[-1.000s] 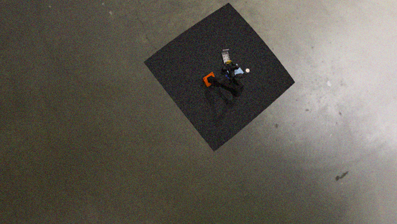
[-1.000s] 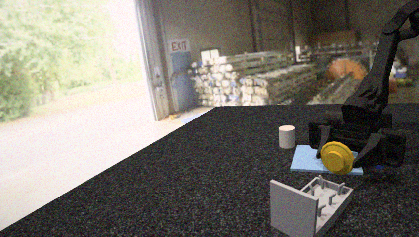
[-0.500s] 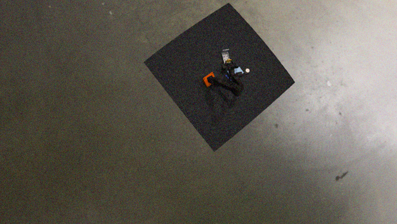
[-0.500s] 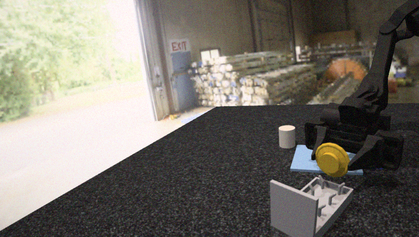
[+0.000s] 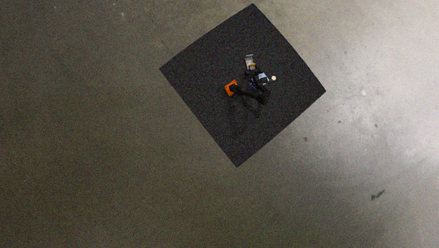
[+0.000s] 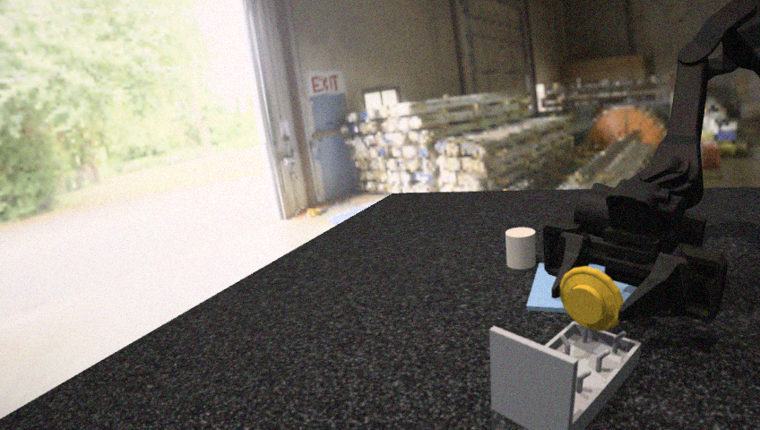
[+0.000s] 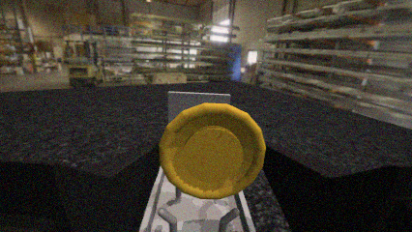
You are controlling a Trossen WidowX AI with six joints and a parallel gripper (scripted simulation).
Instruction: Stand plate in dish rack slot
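Right now the grey dish rack is 4 cm below my gripper tip and 3 cm to the left of it. Round my gripper tip: blue spoon: 17 cm to the right, 9 cm behind, 6 cm below; yellow plate: 1 cm to the right; light blue mat: 16 cm to the right, 6 cm below, 2 cm ahead.
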